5 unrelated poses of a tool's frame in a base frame.
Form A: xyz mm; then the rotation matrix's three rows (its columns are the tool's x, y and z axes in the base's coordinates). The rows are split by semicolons.
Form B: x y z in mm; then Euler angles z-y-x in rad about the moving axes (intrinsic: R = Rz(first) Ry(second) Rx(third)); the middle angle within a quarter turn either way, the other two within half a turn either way. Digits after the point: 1 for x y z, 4 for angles.
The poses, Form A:
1: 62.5 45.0 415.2; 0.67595 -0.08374 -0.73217; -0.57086 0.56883 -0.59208; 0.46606 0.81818 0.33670
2: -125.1 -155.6 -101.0; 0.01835 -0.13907 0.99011; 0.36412 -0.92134 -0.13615; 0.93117 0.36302 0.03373
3: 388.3 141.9 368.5; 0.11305 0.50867 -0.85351; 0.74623 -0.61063 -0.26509; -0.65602 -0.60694 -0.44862
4: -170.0 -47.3 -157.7; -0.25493 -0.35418 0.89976; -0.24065 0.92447 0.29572; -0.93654 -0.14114 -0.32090
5: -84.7 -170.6 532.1; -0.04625 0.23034 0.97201; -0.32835 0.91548 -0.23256; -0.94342 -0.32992 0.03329
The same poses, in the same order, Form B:
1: 62.5 45.0 415.2 -0.7013 -0.4848 1.1804
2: -125.1 -155.6 -101.0 1.5204 -1.1976 1.4781
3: 388.3 141.9 368.5 1.4204 0.7155 -2.2073
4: -170.0 -47.3 -157.7 -2.3850 1.2126 -2.7272
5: -84.7 -170.6 532.1 -1.7107 1.2328 -1.4702
